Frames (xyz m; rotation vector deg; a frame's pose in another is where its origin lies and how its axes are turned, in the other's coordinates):
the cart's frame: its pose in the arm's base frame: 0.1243 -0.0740 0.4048 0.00 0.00 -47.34
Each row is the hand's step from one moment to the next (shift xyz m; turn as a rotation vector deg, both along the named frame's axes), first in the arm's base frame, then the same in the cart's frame.
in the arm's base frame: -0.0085 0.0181 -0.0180 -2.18 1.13 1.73
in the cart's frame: -0.0191 0.0060 -0.0180 -2.31 -0.84 1.73
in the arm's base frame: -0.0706 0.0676 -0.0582 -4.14 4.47 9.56
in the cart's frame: -0.0976 -0.0061 -0.0582 -6.09 -0.02 9.56
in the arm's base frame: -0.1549 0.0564 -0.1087 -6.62 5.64 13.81
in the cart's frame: -0.1464 -0.0757 -0.1087 -8.63 -1.05 13.81
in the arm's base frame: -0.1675 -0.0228 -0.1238 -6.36 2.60 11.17
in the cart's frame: -0.0967 -0.1386 -0.1238 -6.22 -2.92 11.17
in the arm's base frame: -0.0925 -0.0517 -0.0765 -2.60 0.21 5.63
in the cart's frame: -0.0247 -0.1031 -0.0765 -1.92 -1.77 5.63
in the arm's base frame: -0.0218 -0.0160 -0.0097 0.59 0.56 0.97
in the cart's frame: -0.0030 -0.0269 -0.0097 -0.01 0.81 0.97
